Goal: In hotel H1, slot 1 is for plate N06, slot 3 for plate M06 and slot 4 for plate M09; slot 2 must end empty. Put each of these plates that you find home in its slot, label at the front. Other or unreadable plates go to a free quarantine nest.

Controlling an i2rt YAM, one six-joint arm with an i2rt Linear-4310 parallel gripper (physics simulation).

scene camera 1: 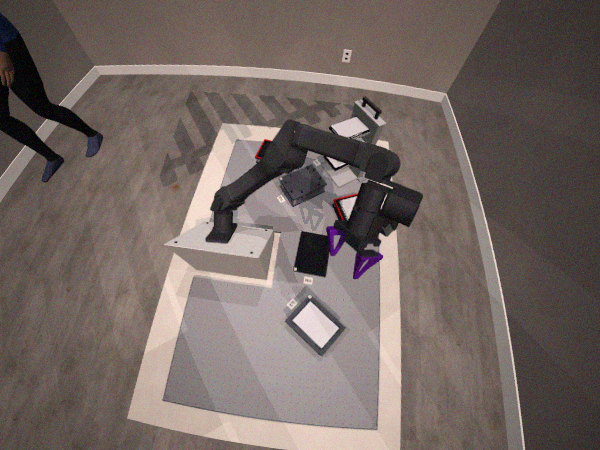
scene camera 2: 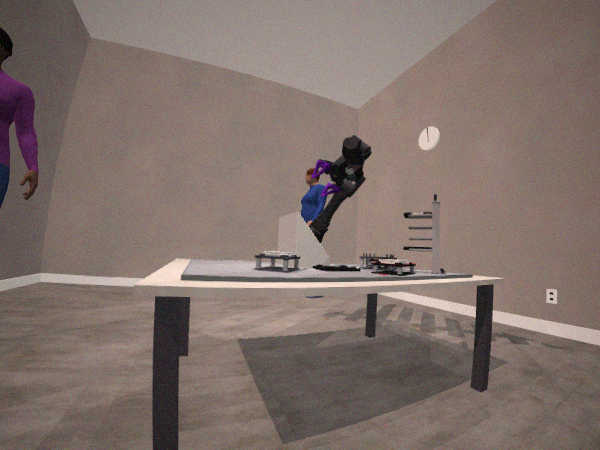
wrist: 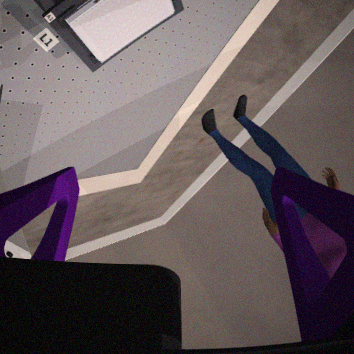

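My gripper has purple fingers wide apart and holds nothing. It hangs high above the table's right side in scene camera 1. A white-topped plate sits on the dark raised nest marked L1; no plate label is readable on it now. The hotel stands at the far right corner. A white plate is on its top level. Its bottom level bears a dark-edged piece. Its two middle levels look thin in scene camera 2. The arm partly hides the hotel.
A flat black nest lies beside the L1 nest. A red-edged nest with a white top is partly under the arm. A dark raised nest and a red-edged item lie farther back. The arm's pale pedestal stands left.
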